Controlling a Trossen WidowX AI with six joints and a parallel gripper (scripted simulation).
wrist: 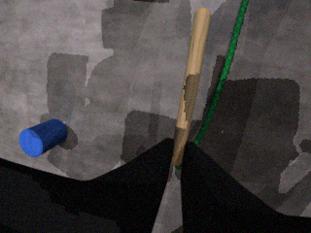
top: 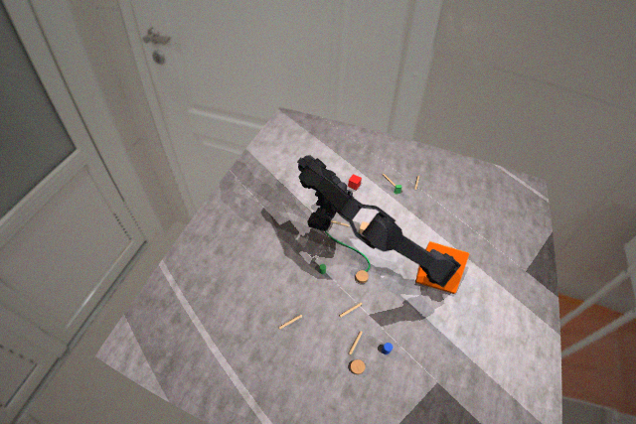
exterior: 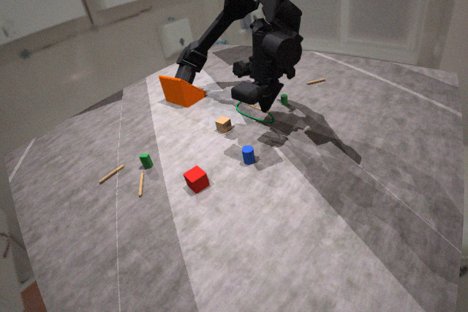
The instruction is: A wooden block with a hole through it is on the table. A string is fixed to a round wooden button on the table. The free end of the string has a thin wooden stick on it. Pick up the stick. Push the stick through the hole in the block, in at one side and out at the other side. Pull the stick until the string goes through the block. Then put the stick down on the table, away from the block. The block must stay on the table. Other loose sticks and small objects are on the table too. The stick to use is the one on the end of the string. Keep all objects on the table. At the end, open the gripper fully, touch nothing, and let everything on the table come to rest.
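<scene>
Right now the wooden block is 12 cm behind my gripper tip, 4 cm to the right of it and 4 cm below it. From my gripper tip the other things lie so: red cube (4 cm behind, 24 cm to the right, 4 cm below); then green cylinder (2 cm behind, 15 cm to the left, 5 cm below); then thin wooden stick (1 cm behind).
</scene>
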